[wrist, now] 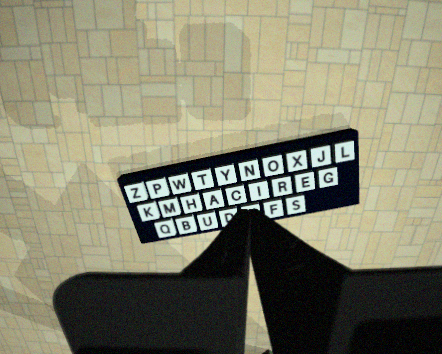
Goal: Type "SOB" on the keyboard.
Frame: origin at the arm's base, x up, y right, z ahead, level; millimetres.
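Seen in the pictures: gripper, fingertip midpoint: (247, 218).
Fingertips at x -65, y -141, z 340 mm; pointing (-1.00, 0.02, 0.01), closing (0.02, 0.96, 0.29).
Offsets run from my fingertips to a thing's top centre. "spot": to the spot under its first point.
A dark keyboard @[spot: dz -6, dx -109, dy +109 mm] (345, 192) with white letter keys lies across the middle of the wrist view, its right end tilted up in the picture. The S key @[dz -29, dx -104, dy +67 mm] (296, 204) is in the bottom row at the right end, the O key @[dz +1, dx -104, dy +34 mm] (273, 166) is in the top row right of the middle, and the B key @[dz -76, dx -104, dy -25 mm] (186, 225) is in the bottom row near the left. My gripper (247, 218) is shut and empty. Its black tips overlap the bottom row in the view, between the D and F keys, and cover most of the key there. Whether the tips touch it I cannot tell.
The keyboard lies on a surface with a beige tile pattern (325, 90). Darker shadow patches fall on that surface at the upper left and along the keyboard's far edge.
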